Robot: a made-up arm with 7 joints.
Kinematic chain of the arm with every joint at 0, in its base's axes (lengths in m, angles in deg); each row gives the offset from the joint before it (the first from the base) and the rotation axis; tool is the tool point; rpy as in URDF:
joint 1: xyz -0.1 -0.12 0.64 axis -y
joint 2: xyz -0.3 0 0.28 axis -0.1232 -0.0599 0.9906
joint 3: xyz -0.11 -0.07 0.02 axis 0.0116 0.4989 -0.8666
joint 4: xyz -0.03 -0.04 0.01 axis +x
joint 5: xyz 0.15 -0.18 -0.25 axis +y
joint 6: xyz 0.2 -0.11 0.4 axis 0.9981 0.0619 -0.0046
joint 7: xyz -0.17 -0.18 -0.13 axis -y
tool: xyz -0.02 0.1 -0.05 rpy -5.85 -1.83 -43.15
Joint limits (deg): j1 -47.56..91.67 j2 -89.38..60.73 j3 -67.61..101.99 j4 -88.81..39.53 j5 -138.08..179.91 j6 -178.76..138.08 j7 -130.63..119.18
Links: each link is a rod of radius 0.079 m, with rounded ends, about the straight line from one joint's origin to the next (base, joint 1, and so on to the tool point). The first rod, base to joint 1, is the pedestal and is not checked.
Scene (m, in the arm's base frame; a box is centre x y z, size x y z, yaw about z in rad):
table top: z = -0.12
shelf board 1: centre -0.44 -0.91 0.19 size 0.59 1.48 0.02 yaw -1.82
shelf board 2: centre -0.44 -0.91 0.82 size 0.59 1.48 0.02 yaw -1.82
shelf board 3: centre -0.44 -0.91 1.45 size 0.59 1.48 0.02 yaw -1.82
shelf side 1: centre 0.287 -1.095 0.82 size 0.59 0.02 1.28 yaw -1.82
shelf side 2: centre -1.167 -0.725 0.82 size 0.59 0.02 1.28 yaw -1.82
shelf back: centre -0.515 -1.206 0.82 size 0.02 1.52 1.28 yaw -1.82
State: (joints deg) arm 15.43 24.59 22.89 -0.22 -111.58 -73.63 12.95
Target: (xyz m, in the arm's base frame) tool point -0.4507 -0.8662 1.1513
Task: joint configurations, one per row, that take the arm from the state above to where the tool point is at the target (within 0.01 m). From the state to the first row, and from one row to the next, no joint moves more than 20 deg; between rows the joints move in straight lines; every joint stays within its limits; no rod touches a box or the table.
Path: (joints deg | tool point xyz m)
1: 16.33 31.82 6.18 5.82 -113.75 -82.35 4.33 | -0.4656 -0.8377 0.4336
2: 17.23 39.05 -10.52 11.87 -115.93 -91.07 -4.30 | -0.2053 -0.7543 0.4002
3: 18.13 46.27 -27.23 17.91 -118.10 -99.79 -12.92 | -0.0141 -0.5870 0.3811
4: 19.03 53.50 -43.94 23.95 -120.28 -108.51 -21.54 | 0.0797 -0.3818 0.3599
5: 19.93 60.73 -60.64 29.99 -122.45 -117.23 -30.16 | 0.0778 -0.1923 0.3266
6: 23.81 60.73 -55.90 19.77 -107.89 -100.91 -19.73 | 0.1792 -0.2550 0.5682
7: 27.69 60.73 -51.16 9.55 -93.32 -84.60 -9.30 | 0.1554 -0.3183 0.8123
8: 31.58 60.73 -46.42 -0.68 -78.75 -68.29 1.13 | 0.0323 -0.3589 1.0053
9: 35.46 60.73 -41.68 -10.90 -64.19 -51.97 11.56 | -0.1413 -0.3646 1.1183
10: 39.34 60.73 -36.94 -21.12 -49.62 -35.66 21.99 | -0.3161 -0.3375 1.1513
11: 27.00 55.09 -21.79 -22.20 -59.66 -44.00 20.43 | -0.2291 -0.5304 1.1363
12: 14.66 49.46 -6.65 -23.27 -69.70 -52.34 18.87 | -0.2341 -0.7011 1.0938
13: 2.32 43.82 8.50 -24.35 -79.74 -60.68 17.31 | -0.3229 -0.8202 1.0840
14: -10.03 38.18 23.64 -25.42 -89.78 -69.02 15.75 | -0.4506 -0.8662 1.1513

